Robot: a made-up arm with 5 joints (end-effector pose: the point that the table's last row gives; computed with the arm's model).
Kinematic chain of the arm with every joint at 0, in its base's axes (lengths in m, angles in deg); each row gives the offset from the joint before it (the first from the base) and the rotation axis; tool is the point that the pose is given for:
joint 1: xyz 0 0 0.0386 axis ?
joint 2: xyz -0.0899 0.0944 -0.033 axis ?
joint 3: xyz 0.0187 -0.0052 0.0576 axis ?
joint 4: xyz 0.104 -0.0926 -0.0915 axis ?
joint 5: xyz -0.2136 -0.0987 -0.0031 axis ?
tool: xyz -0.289 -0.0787 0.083
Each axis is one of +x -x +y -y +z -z.
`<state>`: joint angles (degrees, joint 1 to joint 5).
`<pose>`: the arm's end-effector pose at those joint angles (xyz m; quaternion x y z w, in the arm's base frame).
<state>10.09 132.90 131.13 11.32 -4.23</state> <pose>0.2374 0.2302 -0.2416 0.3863 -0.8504 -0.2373 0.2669</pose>
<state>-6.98 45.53 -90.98 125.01 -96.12</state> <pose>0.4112 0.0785 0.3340 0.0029 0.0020 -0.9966 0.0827</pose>
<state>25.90 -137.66 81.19 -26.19 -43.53</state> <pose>-0.0181 -0.4263 -0.1156 0.4467 0.7972 0.2219 0.3401</pose>
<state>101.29 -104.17 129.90 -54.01 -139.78</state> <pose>-0.6026 0.2644 0.1033 0.7949 -0.2249 -0.4695 0.3118</pose>
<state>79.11 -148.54 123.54 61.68 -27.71</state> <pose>0.0594 -0.3873 -0.2128 -0.1153 -0.8854 0.3314 0.3048</pose>
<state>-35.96 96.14 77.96 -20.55 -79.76</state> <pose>0.2006 0.5063 0.0046 -0.5273 0.7534 0.3912 0.0354</pose>
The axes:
joint 1: -x
joint 2: -z
joint 3: +x
joint 4: +y
joint 5: -x

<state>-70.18 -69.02 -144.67 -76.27 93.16</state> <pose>0.1162 -0.5304 0.1716 0.4739 0.6974 0.4831 0.2358</pose>
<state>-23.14 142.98 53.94 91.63 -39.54</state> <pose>-0.5189 0.3764 0.2211 0.8663 -0.1651 -0.4670 0.0644</pose>
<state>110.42 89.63 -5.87 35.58 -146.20</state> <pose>-0.2576 -0.0169 -0.4319 0.3756 -0.6901 0.2256 0.5760</pose>
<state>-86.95 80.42 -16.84 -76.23 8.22</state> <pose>-0.5114 0.4403 0.1244 0.0412 0.0556 -0.5817 0.8105</pose>
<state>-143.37 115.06 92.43 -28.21 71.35</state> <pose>0.2856 -0.1982 0.3141 0.3135 0.8338 -0.4531 0.0340</pose>
